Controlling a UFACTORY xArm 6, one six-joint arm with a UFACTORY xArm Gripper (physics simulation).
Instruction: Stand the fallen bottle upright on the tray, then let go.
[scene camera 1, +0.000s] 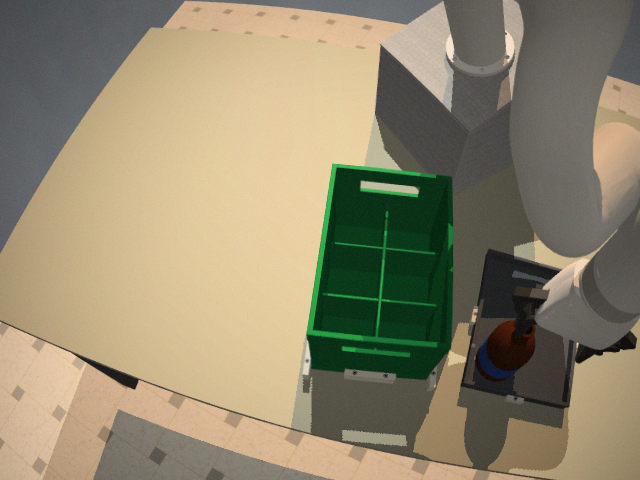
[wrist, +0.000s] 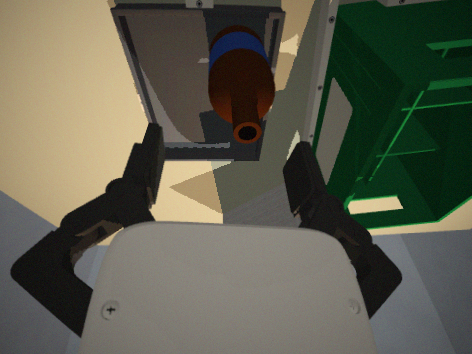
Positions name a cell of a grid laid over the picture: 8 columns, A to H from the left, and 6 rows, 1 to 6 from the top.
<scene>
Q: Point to the gripper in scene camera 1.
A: G5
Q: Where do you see a brown bottle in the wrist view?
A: E2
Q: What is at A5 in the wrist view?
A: The gripper.
</scene>
